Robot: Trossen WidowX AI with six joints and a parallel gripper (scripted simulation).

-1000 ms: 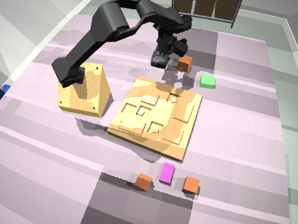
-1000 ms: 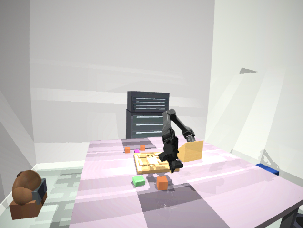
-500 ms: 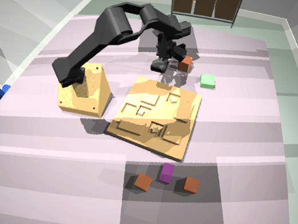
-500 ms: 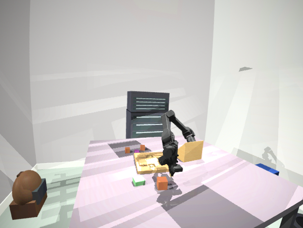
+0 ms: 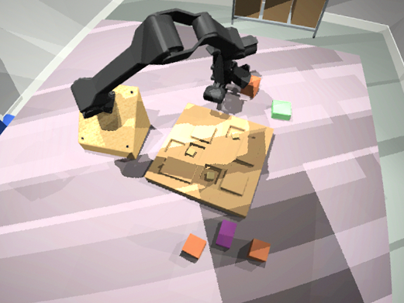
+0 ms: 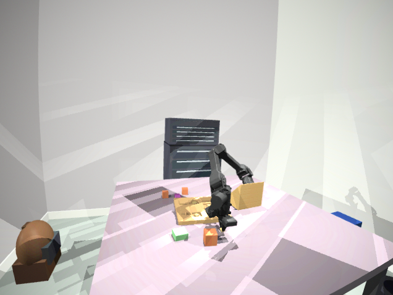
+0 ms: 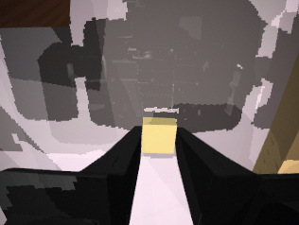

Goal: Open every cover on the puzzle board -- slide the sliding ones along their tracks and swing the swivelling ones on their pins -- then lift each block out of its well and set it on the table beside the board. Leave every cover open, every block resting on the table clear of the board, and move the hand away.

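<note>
My gripper tip is now 40 mm short of the wooden puzzle board, 240 mm to the left of it and 10 mm below it. From my gripper tip the other things lie so: orange block: 90 mm ahead, 70 mm to the left, 20 mm above; green block: 210 mm ahead, 10 mm to the right, 10 mm above.
</note>
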